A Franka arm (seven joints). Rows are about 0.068 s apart.
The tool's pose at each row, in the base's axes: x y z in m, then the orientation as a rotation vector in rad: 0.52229, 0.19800, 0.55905, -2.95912, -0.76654, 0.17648; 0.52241, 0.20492, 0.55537, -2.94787, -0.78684, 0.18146; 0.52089, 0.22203, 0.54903, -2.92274, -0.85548, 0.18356; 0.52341, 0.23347, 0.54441, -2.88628, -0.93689, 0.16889; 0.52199, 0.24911, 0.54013, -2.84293, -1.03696, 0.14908; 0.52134, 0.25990, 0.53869, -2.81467, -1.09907, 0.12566
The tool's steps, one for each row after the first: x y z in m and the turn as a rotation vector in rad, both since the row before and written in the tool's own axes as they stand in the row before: 0.00382, -0.00559, 0.00396, 0.00544, -0.00278, -0.01483; 0.00785, -0.01482, 0.00736, 0.00361, -0.00282, -0.04781; 0.00872, -0.00770, 0.00482, 0.00601, 0.00854, -0.05904; 0.00840, -0.01285, 0.00541, 0.00242, 0.01023, -0.07254; 0.00655, -0.00842, 0.00228, -0.00123, 0.01311, -0.04592
